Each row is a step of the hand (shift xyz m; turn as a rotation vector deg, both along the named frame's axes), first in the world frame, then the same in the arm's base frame.
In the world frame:
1: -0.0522 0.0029 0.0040 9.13 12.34 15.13
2: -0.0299 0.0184 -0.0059 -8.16 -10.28 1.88
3: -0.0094 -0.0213 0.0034 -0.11 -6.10 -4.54
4: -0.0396 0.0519 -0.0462 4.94 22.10 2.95
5: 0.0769 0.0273 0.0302 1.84 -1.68 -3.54
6: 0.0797 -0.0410 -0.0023 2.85 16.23 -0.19
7: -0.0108 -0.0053 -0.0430 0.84 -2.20 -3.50
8: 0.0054 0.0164 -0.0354 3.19 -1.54 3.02
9: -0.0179 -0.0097 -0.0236 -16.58 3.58 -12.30
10: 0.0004 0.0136 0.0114 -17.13 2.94 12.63
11: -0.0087 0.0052 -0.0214 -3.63 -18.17 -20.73
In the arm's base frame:
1: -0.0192 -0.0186 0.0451 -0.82 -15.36 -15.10
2: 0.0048 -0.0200 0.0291 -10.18 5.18 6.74
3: -0.0181 0.0130 0.0074 -0.24 7.27 2.22
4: 0.0506 -0.0291 0.0547 12.39 -18.15 -6.22
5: 0.0201 -0.0169 -0.0829 2.26 3.69 -0.07
6: 0.0053 0.0561 -0.0697 10.57 -12.32 -2.84
7: 0.0249 0.0235 0.0286 1.59 3.82 0.83
8: 0.0375 0.0064 0.0103 -2.02 0.56 -4.15
9: 0.0056 0.0152 0.0266 5.44 -1.06 20.21
10: -0.0003 -0.0168 -0.0057 -13.49 -13.54 9.80
11: 0.0158 0.0044 0.0171 3.45 24.47 12.74

